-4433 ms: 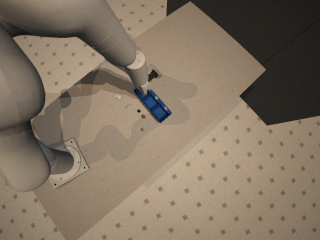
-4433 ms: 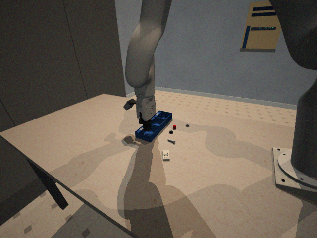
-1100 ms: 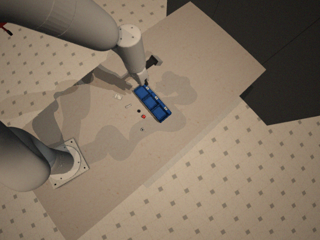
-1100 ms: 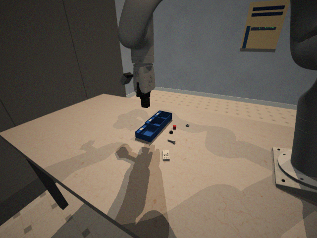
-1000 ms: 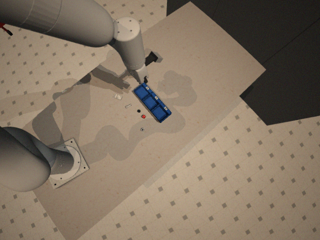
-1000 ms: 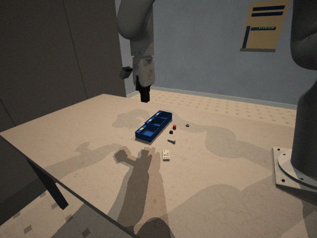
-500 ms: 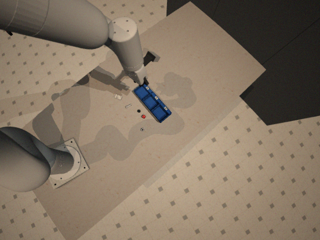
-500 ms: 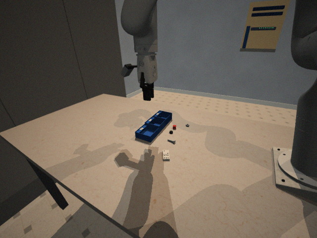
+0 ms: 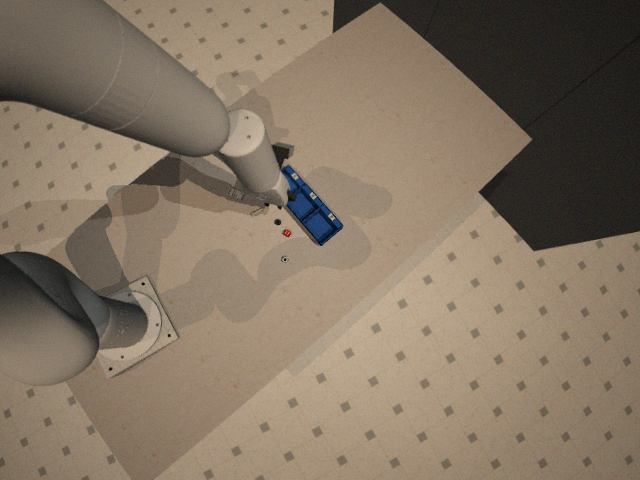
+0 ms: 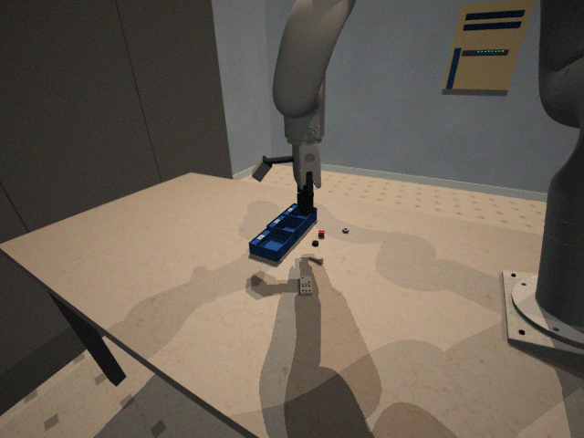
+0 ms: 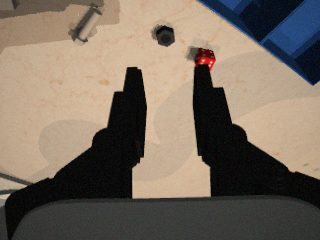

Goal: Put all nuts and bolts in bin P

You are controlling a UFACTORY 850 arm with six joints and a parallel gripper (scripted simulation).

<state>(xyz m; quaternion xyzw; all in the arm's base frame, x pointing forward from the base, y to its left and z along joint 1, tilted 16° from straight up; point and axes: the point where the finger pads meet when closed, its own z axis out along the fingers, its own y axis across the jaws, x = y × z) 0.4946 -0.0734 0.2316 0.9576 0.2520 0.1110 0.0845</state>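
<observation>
Now: the black nut 30 mm behind my hand, 20 mm to the right of it and 120 mm below it. Round my hand: blue bin (70 mm ahead, 40 mm to the right, 110 mm below); then red die (30 mm behind, 60 mm to the right, 120 mm below); then grey bolt (50 mm behind, 50 mm to the left, 120 mm below).
</observation>
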